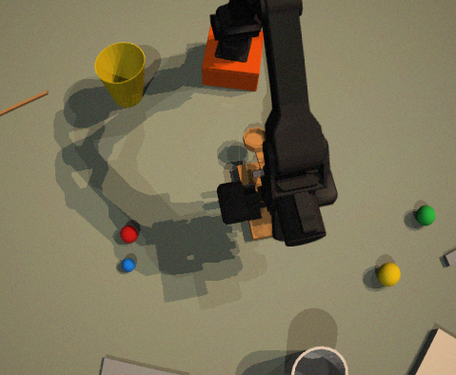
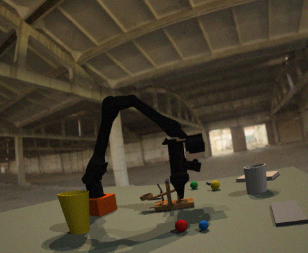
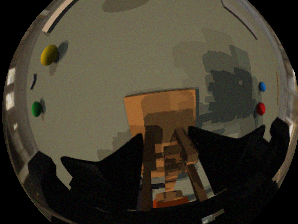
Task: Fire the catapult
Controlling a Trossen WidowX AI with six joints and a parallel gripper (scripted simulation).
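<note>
Right now the red ball is 9 cm ahead of my gripper tip, 24 cm to the right of it and 2 cm below it. The rest, counted from my gripper tip: yellow ball: 7 cm ahead, 24 cm to the left, 1 cm below; wooden catapult: 6 cm behind, 2 cm to the right, 2 cm above; blue ball: 15 cm ahead, 22 cm to the right, 2 cm below.
</note>
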